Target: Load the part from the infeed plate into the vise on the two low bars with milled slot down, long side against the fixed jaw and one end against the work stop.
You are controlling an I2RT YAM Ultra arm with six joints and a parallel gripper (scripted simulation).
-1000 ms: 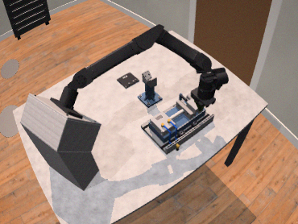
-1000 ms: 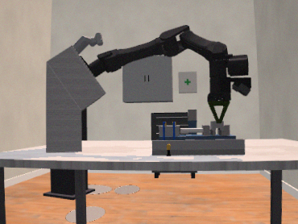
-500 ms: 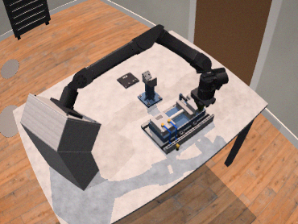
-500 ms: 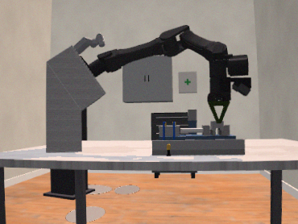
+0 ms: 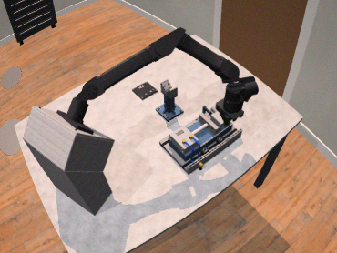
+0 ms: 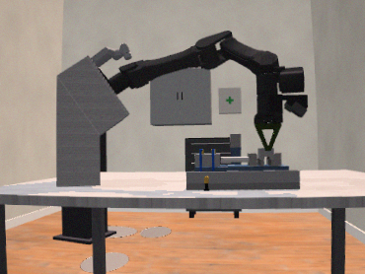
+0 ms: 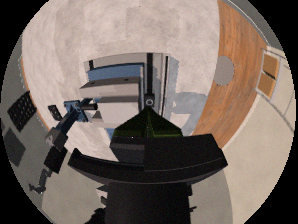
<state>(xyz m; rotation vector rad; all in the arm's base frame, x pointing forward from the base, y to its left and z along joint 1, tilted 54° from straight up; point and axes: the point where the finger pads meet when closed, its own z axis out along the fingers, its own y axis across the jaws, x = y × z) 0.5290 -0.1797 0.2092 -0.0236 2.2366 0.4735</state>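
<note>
The grey part is 4 cm to the left of my hand, 2 cm below it and 1 cm behind it. The rest, counted from my hand: fixed jaw 7 cm to the left, 3 cm below, 1 cm ahead; moving jaw 5 cm to the left, 5 cm behind, 3 cm below; air cylinder rod 10 cm behind, 4 cm to the left, 3 cm below.
</note>
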